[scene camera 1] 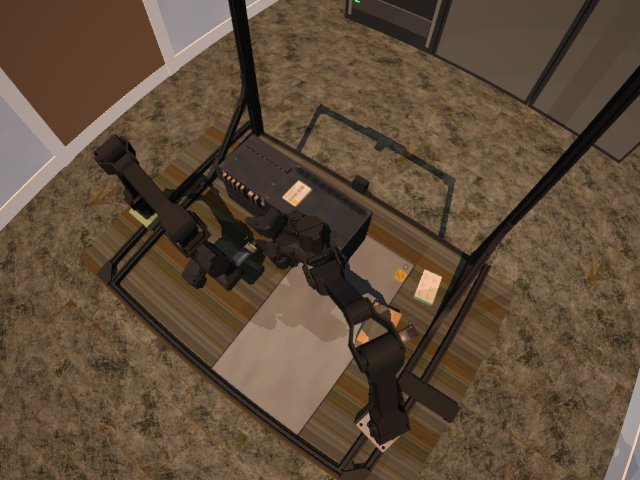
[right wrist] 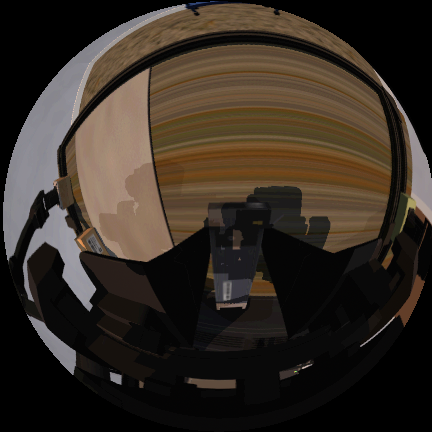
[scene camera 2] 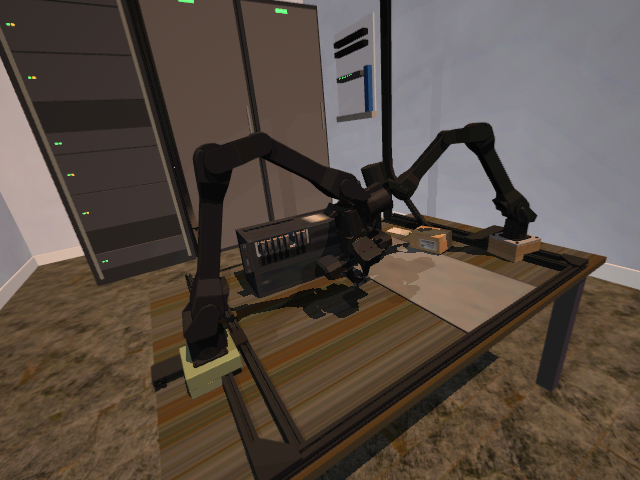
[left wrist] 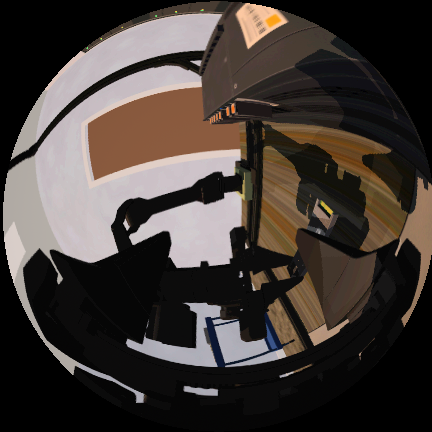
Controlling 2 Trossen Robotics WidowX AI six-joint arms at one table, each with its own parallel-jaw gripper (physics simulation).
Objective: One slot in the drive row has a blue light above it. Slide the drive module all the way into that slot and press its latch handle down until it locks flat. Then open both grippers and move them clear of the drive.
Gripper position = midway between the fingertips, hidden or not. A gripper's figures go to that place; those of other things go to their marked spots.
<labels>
The left gripper (scene camera 1: pixel 250 230): 0.94 m from the lens. The right gripper (scene camera 1: pixel 225 274) is 1.03 m from the lens. A grey mat (scene camera 1: pixel 288 357) is 1.03 m from the lens.
</labels>
